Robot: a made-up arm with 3 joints. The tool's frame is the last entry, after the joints.
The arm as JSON. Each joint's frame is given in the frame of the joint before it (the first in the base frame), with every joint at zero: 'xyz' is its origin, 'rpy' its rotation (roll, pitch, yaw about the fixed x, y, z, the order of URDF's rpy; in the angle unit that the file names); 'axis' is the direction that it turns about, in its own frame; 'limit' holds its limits. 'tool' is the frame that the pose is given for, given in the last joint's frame.
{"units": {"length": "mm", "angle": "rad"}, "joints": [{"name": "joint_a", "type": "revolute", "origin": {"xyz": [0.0, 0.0, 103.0], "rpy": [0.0, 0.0, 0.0]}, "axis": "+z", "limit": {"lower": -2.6, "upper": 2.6}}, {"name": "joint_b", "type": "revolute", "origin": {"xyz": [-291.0, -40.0, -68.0], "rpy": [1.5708, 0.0, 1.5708]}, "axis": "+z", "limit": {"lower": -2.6, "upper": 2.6}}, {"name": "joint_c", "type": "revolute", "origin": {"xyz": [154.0, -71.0, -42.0], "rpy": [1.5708, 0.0, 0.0]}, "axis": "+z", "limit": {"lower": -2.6, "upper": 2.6}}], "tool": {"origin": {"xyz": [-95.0, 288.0, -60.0], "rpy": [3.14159, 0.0, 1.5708]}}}
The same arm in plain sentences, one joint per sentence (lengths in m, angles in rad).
The arm has three revolute joints in a row. What follows holds with every joint at zero, and every direction is one of the base frame's.
The first joint lies 0.1030 m along +z from the base frame's origin and turns about +z, from -2.6000 to 2.6000 rad.
The second joint lies 0.2910 m along -x and 0.0400 m along -y and 0.0680 m along -z from the first joint and turns about +x, from -2.6000 to 2.6000 rad.
The third joint lies 0.0420 m along -x and 0.1540 m along +y and 0.0710 m along -z from the second joint and turns about -z, from -2.6000 to 2.6000 rad.
The tool frame, which is the frame that the pose is given for, lies 0.2880 m along +x and 0.0950 m along -y and 0.0600 m along +z from the third joint; its axes are the base frame's turned by roll 0.0000, pitch 0.0000 and yaw 0.0000 rad (as in URDF: about the fixed x, then y, then z).

